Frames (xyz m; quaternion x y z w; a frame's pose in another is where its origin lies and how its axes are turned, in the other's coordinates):
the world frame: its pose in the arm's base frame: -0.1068 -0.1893 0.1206 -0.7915 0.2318 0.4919 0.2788
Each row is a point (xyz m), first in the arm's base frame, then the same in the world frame.
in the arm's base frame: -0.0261 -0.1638 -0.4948
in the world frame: 0.5894 0.0607 0.1865
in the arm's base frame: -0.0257 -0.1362 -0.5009
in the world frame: 0.5925 0.0414 0.2070
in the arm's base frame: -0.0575 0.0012 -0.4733
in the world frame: 0.5418 -0.0453 0.3096
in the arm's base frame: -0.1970 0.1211 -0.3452
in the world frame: 0.3573 -0.0716 0.4343
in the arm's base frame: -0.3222 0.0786 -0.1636
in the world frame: 0.1452 0.0013 0.4217
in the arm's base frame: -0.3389 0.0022 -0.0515
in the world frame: 0.0437 0.0444 0.3410
